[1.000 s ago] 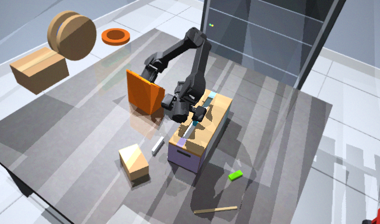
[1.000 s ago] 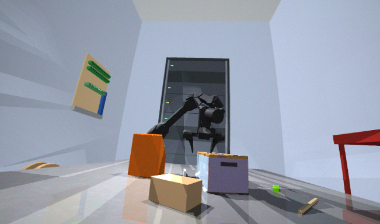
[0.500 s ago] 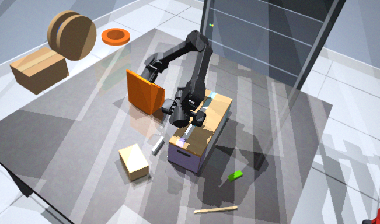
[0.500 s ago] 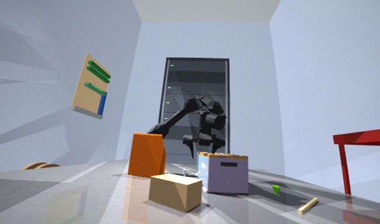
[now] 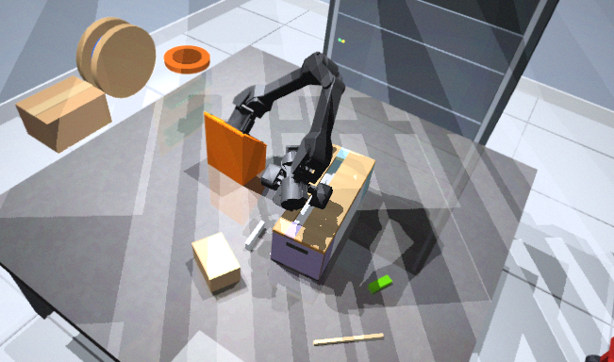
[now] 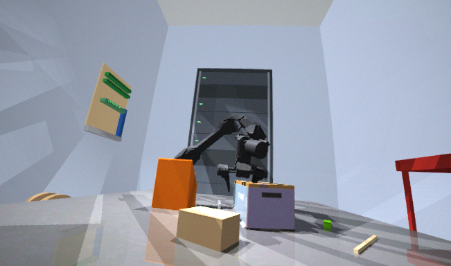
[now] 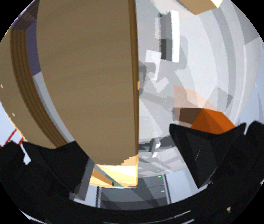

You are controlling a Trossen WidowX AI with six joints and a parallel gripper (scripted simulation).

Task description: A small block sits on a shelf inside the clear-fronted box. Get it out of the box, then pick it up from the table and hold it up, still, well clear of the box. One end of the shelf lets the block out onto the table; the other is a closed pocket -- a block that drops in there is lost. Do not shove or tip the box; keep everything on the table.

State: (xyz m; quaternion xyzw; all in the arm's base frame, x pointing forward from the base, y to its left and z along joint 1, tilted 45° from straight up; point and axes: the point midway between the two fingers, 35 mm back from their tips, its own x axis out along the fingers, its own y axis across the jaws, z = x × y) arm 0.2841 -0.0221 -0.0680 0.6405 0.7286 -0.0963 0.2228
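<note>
The long box is 3 cm ahead of my gripper tip, 4 cm to the left of it and 2 cm below it. Also, from my gripper tip: teal block 4 cm ahead, 5 cm to the left; then wooden stick 32 cm ahead, 21 cm to the right, 8 cm below.
</note>
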